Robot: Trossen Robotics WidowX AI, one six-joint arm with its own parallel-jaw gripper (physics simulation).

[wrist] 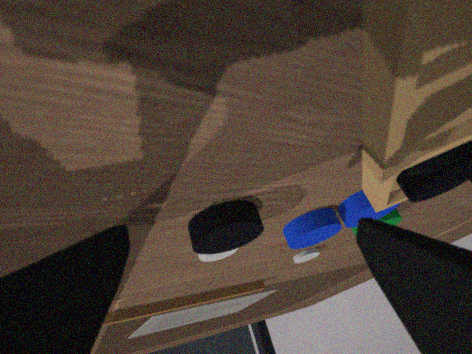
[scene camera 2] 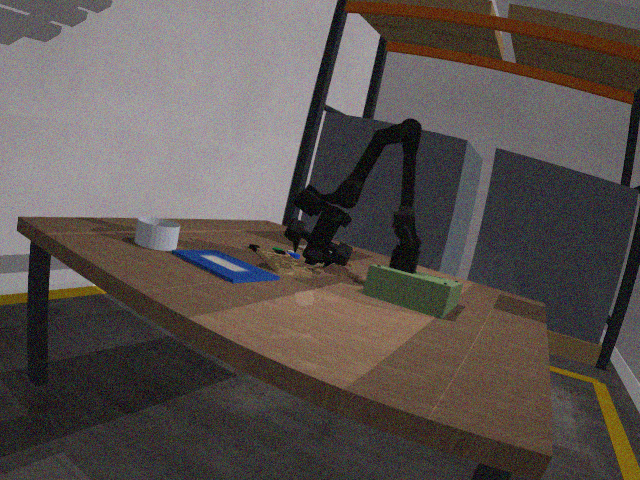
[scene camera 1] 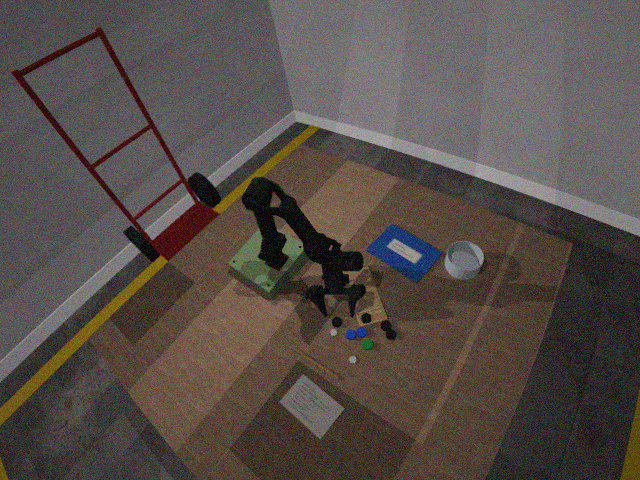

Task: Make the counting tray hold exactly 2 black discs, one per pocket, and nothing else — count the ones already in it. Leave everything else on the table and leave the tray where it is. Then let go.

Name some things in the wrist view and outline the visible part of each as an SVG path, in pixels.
My gripper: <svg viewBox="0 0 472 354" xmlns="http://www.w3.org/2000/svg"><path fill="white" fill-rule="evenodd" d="M126 225L112 226L36 263L32 263L0 278L0 354L91 353L120 285L129 255L130 241ZM360 218L356 234L356 241L373 277L420 353L472 354L472 251L373 218Z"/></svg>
A tan counting tray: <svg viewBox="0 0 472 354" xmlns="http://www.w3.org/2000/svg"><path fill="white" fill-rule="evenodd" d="M472 0L363 0L362 190L376 213L408 200L396 182L402 170L470 140L472 141Z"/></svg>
A pencil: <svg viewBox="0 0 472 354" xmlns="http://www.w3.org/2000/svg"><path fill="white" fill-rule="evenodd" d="M266 287L264 281L111 312L107 313L102 326L256 292Z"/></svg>
